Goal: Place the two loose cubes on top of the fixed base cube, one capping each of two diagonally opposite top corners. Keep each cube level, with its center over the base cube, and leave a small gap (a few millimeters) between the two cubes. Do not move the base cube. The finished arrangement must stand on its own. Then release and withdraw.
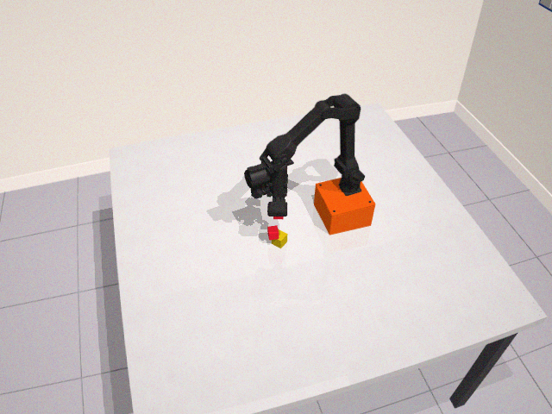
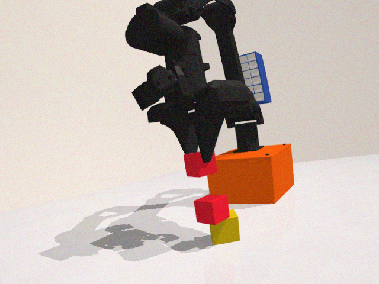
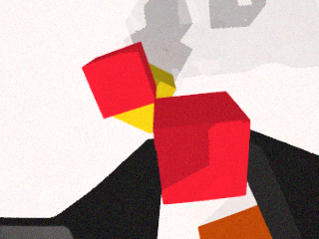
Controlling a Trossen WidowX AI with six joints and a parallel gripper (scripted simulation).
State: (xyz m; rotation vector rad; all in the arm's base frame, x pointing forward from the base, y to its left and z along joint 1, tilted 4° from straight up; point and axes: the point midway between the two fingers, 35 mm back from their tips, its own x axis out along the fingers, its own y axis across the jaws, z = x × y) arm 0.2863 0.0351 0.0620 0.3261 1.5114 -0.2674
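Right now the yellow cube is 10 mm ahead of my gripper tip, 30 mm to the left of it and 100 mm below it.
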